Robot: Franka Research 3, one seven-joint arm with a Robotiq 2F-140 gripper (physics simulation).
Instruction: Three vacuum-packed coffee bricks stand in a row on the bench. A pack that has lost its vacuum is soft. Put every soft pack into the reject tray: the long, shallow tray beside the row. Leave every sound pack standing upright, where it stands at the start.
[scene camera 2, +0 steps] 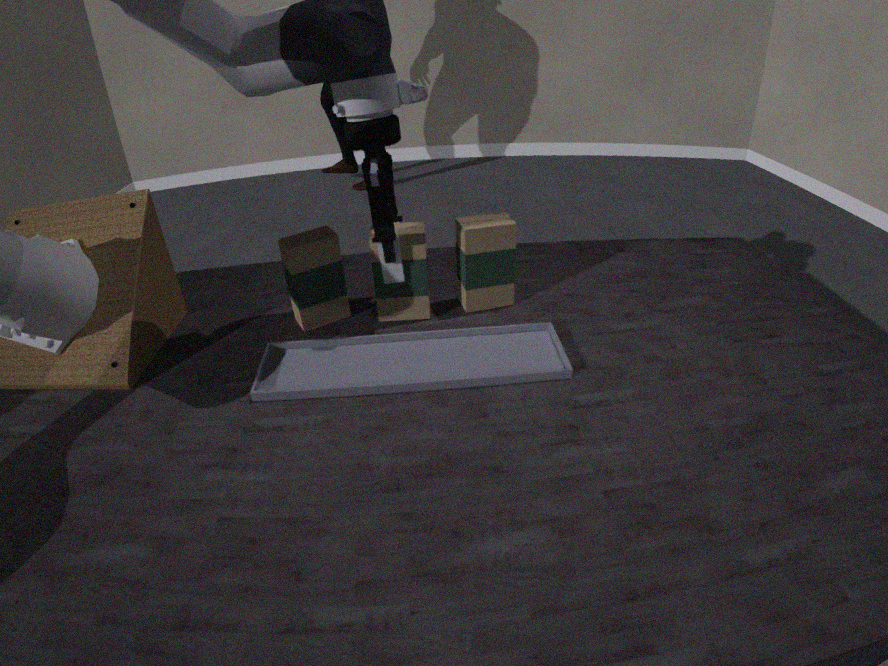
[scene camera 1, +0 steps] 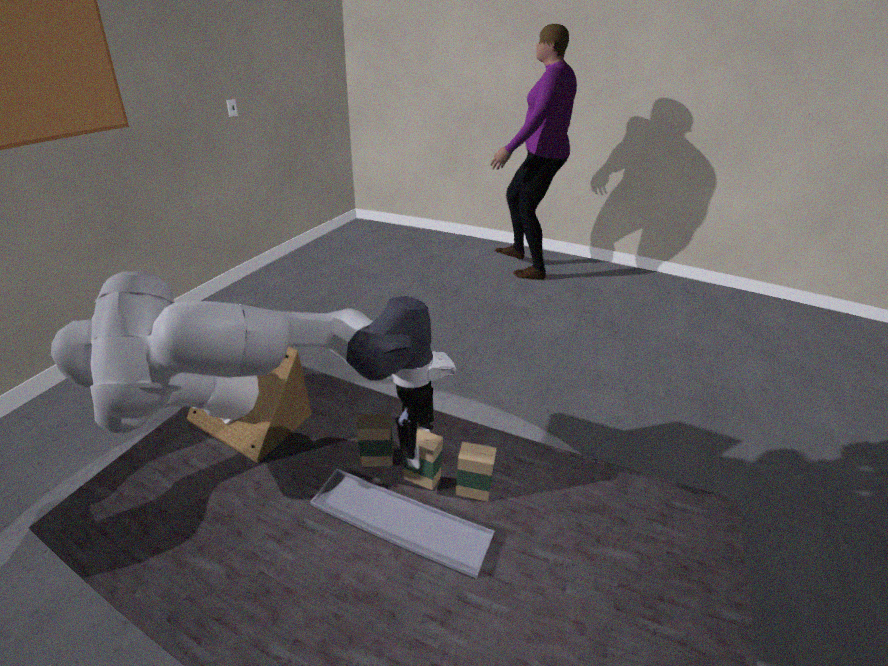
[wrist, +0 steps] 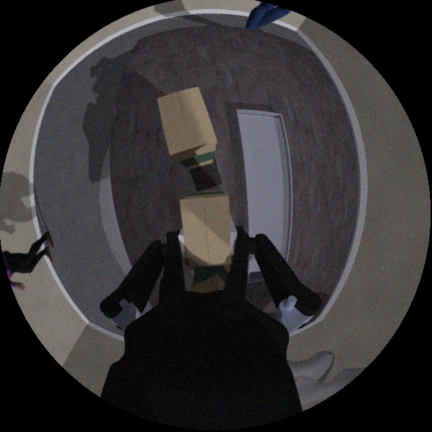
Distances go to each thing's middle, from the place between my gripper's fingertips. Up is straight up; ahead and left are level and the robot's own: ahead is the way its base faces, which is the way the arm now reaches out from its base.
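You'd find the grey reject tray (scene camera 2: 454,357) 130 mm to the right of my hand and 80 mm below it, and it's 30 mm ahead of my hand as well.
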